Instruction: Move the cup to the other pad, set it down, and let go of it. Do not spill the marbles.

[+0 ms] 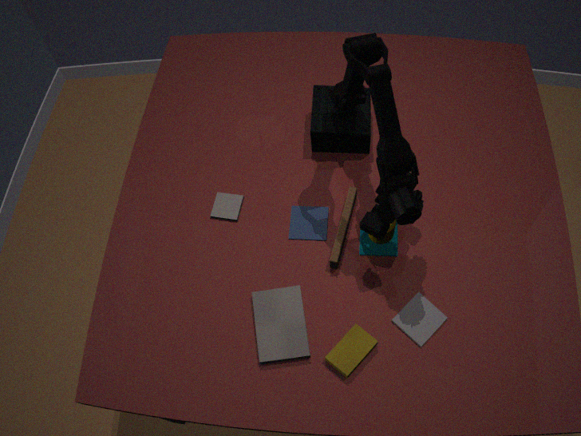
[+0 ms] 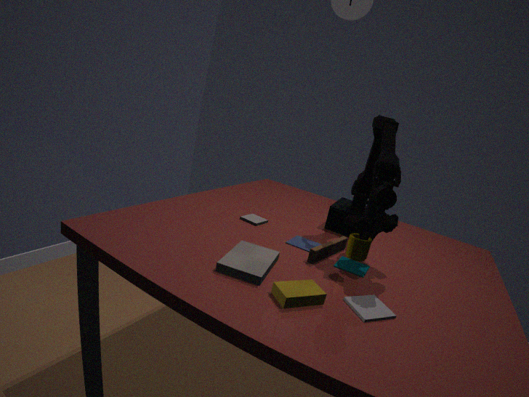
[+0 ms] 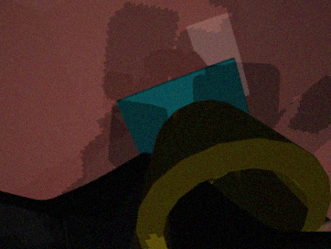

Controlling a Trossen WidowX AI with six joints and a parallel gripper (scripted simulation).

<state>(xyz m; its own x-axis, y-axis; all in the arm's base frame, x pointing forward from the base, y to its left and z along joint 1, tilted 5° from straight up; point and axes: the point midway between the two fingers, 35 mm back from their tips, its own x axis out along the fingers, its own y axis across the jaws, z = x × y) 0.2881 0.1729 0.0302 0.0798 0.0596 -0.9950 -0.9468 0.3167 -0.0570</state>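
Right now my gripper tip is 7 cm above the teal pad, 2 cm short of it and 1 cm to the left of it. The rest, counted from my gripper tip: yellow cup: 2 cm ahead, 1 cm to the right; wooden bar: 11 cm to the right, 5 cm below, 3 cm ahead; blue pad: 20 cm to the right, 7 cm below, 3 cm ahead.
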